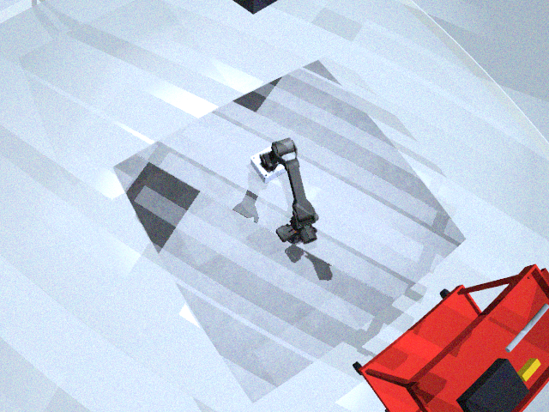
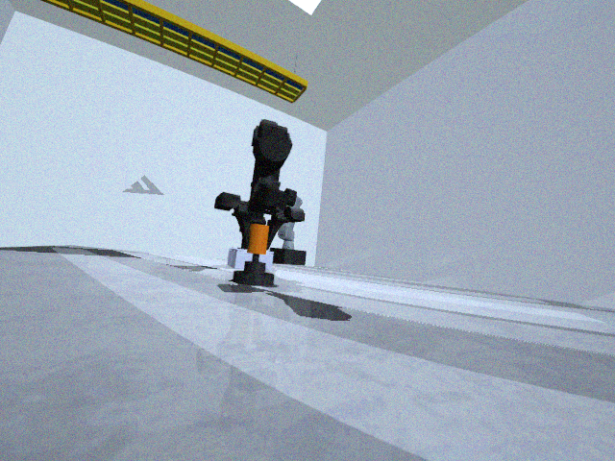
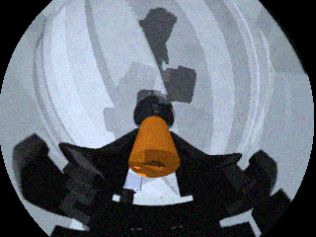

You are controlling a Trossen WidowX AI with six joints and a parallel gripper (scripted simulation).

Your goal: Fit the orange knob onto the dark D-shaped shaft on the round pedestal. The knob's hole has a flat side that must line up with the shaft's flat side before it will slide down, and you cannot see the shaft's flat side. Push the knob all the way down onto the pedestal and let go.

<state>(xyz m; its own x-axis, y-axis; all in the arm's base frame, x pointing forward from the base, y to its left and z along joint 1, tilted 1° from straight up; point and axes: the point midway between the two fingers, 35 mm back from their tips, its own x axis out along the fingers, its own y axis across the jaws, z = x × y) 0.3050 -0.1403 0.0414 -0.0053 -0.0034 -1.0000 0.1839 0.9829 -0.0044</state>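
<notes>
The orange knob lies 20 mm above my gripper tip. From my gripper tip the other things lie so: dark pedestal (40 mm below).
</notes>
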